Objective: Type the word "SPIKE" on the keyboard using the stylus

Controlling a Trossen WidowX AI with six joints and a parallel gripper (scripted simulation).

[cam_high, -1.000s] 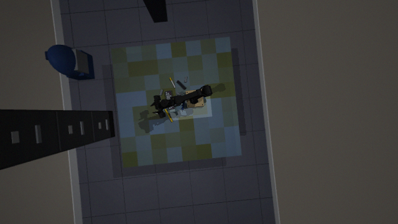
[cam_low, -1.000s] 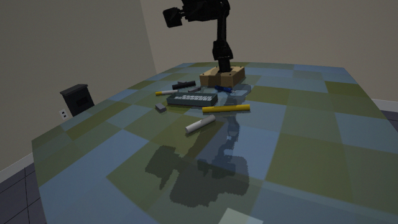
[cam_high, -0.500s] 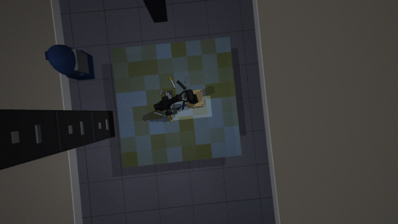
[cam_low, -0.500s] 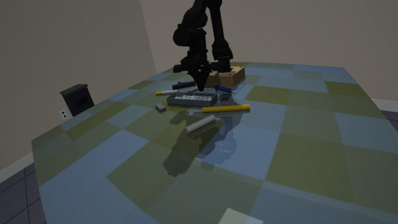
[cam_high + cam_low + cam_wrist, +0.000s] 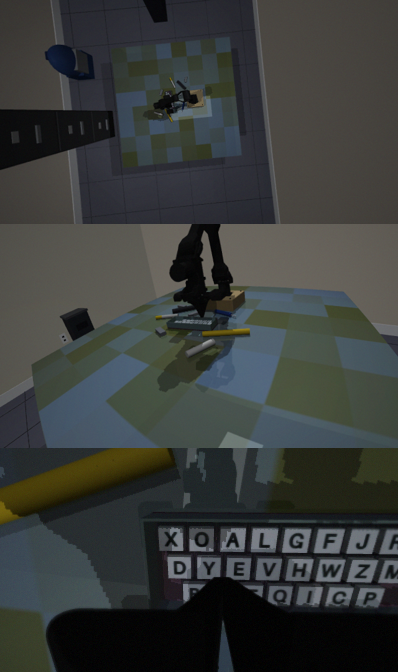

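The blue stylus lies 110 mm behind my gripper tip, 70 mm to the left of it and 30 mm below it. Round my gripper tip: yellow cylinder (50 mm ahead, 100 mm to the left, 30 mm below); white cylinder (150 mm ahead, 50 mm to the left, 30 mm below); grey stylus tip (100 mm behind, 100 mm to the left, 30 mm below).
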